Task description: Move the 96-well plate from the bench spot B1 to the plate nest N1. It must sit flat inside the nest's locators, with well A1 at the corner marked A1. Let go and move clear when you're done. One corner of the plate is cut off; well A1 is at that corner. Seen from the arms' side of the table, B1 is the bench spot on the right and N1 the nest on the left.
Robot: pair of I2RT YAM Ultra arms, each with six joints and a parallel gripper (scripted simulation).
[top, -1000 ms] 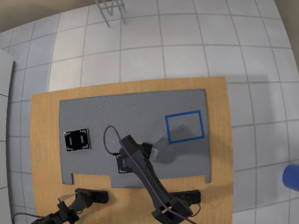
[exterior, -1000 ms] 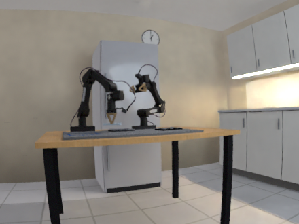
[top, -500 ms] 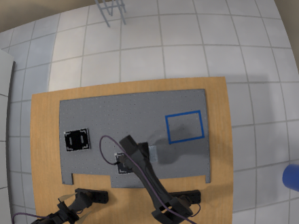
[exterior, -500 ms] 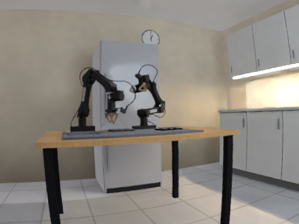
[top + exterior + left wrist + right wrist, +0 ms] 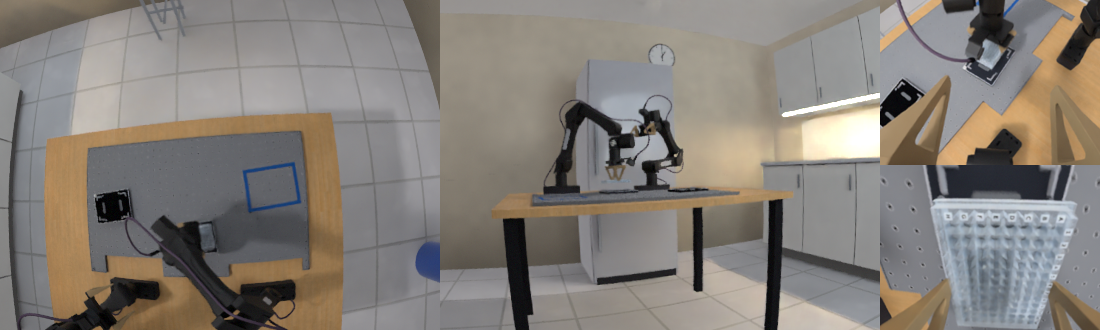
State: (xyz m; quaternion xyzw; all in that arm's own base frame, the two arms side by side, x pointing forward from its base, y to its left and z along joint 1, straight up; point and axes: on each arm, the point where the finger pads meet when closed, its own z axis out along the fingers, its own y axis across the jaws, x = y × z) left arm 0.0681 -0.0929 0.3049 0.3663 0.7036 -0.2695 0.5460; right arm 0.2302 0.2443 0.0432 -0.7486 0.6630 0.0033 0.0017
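Right now my left hand is 150 mm short of the 96-well plate, 170 mm to the left of it and 260 mm above it.
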